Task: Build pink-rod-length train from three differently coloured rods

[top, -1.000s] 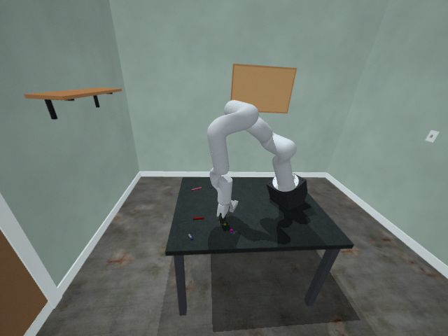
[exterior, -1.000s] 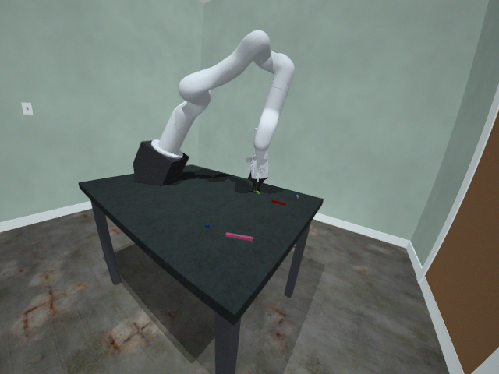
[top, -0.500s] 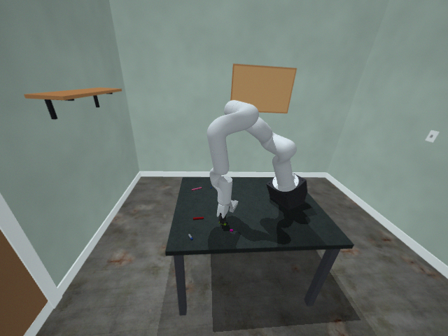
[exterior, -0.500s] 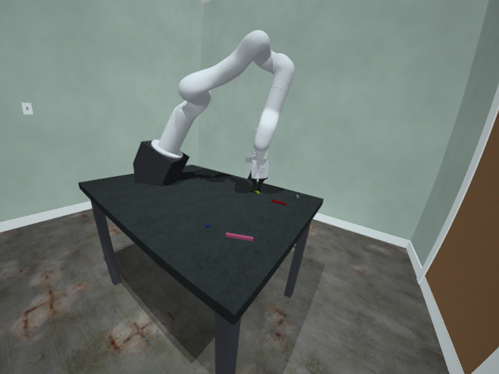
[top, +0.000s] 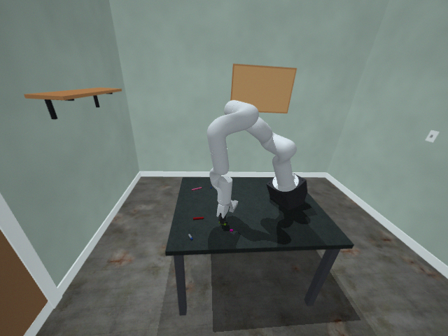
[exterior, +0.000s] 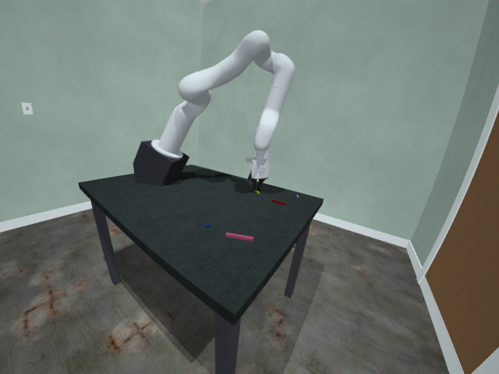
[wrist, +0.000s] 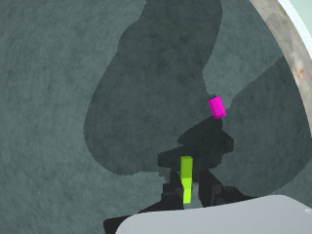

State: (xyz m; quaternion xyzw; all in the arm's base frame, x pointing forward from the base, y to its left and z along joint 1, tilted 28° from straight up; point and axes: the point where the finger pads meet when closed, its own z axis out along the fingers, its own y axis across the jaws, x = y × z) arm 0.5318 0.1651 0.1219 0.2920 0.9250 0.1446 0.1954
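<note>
Now: the lime rod 30 mm below my hand. Round my hand: red rod 160 mm ahead, 70 mm to the right, 30 mm below; then grey rod 220 mm ahead, 80 mm to the left, 30 mm below; then short magenta rod 50 mm behind, 70 mm to the left, 30 mm below.
</note>
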